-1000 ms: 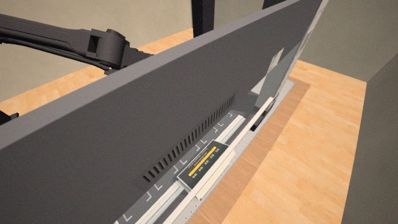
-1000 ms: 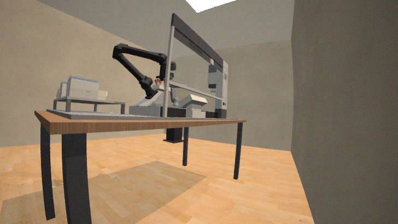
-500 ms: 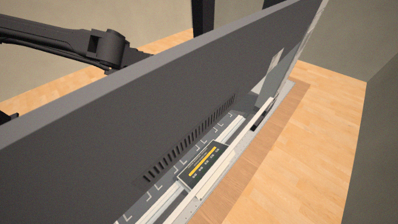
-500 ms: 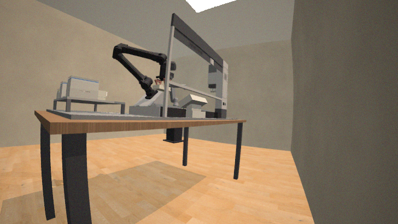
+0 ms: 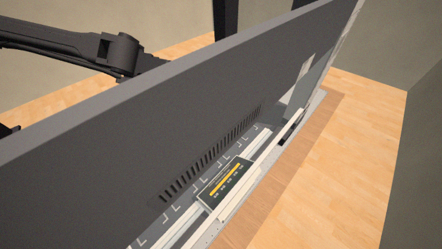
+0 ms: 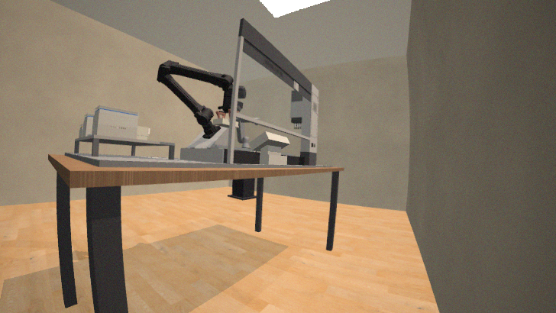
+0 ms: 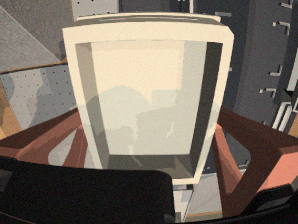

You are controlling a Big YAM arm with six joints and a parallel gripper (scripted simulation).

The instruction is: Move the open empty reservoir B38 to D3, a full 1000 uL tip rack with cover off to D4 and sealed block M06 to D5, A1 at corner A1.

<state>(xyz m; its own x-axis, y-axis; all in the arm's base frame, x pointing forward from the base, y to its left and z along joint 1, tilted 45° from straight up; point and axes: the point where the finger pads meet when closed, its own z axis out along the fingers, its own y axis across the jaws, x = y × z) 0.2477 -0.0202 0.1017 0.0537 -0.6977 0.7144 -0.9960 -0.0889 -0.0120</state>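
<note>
My hand is 1 cm above the cream one-well reservoir. Round my hand: regrip nest rg 22 cm below; then green key 37 cm to the left, 17 cm behind, 14 cm below; then rg label 21 cm below.
</note>
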